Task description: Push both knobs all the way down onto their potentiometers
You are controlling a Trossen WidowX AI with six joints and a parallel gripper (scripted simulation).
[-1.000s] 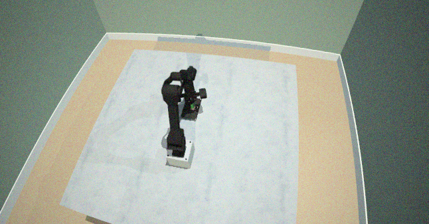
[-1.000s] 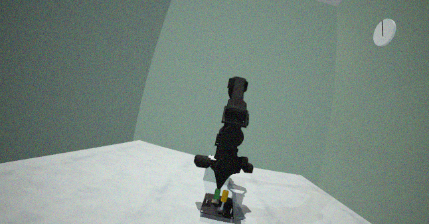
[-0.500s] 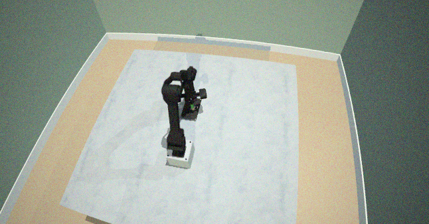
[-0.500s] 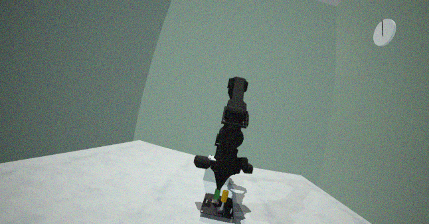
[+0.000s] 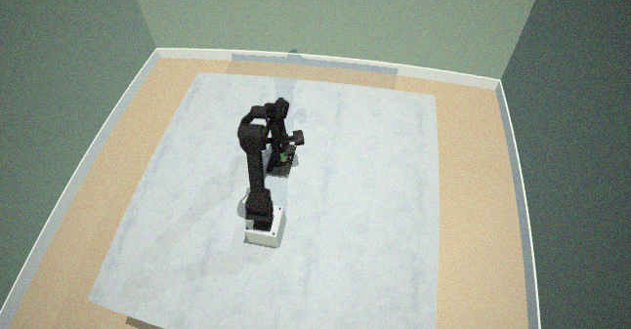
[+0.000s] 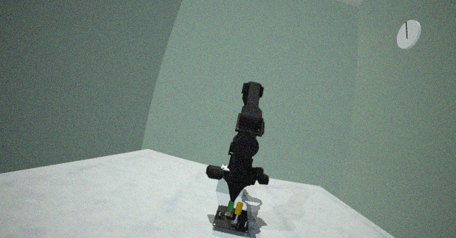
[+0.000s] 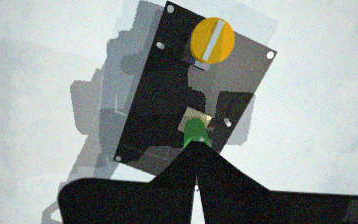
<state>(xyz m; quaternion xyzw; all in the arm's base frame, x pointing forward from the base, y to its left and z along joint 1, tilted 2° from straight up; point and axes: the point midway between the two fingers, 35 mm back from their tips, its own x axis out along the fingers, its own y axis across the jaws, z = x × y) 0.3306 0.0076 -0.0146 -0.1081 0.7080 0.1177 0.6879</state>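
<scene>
The green knob lies 1 cm below my gripper tip. The rest, counted from my gripper tip: yellow knob: 6 cm ahead, 2 cm to the left, 1 cm above.
</scene>
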